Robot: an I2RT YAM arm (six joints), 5 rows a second.
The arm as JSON. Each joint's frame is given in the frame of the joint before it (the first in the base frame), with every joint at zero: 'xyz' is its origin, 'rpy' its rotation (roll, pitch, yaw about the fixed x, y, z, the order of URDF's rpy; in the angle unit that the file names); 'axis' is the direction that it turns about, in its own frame. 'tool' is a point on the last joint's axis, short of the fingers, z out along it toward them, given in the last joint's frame.
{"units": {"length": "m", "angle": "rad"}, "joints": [
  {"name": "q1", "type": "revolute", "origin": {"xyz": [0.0, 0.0, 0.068], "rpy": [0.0, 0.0, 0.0]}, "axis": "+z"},
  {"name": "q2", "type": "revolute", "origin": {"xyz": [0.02, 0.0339, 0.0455], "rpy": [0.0, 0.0, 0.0]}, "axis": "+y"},
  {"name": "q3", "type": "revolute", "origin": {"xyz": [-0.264, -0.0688, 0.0], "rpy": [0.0, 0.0, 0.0]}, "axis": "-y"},
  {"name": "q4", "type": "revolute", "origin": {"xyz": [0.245, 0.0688, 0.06], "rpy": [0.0, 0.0, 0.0]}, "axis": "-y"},
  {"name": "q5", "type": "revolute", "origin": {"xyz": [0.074, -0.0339, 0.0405], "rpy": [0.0, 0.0, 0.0]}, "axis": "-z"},
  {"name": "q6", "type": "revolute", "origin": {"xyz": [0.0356, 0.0, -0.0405], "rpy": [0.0, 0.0, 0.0]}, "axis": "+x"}
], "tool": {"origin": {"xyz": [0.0, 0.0, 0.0], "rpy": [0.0, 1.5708, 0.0]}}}
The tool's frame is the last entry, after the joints.
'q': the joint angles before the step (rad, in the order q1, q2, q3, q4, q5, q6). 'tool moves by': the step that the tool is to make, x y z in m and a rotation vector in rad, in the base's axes. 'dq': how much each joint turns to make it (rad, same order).
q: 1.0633, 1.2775, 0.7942, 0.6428, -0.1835, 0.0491
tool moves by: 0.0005, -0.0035, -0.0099, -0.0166, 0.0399, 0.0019
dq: -0.0080, -0.0064, -0.0322, -0.0030, -0.0059, 0.0283
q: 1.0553, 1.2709, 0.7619, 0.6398, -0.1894, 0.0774
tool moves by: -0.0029, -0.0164, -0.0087, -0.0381, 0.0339, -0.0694
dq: -0.0128, -0.0696, -0.0587, -0.0601, 0.0574, 0.0044
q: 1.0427, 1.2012, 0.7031, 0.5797, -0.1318, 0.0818
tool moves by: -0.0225, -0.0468, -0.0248, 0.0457, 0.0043, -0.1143
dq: -0.0001, -0.2178, -0.2285, 0.0491, 0.1163, 0.0151
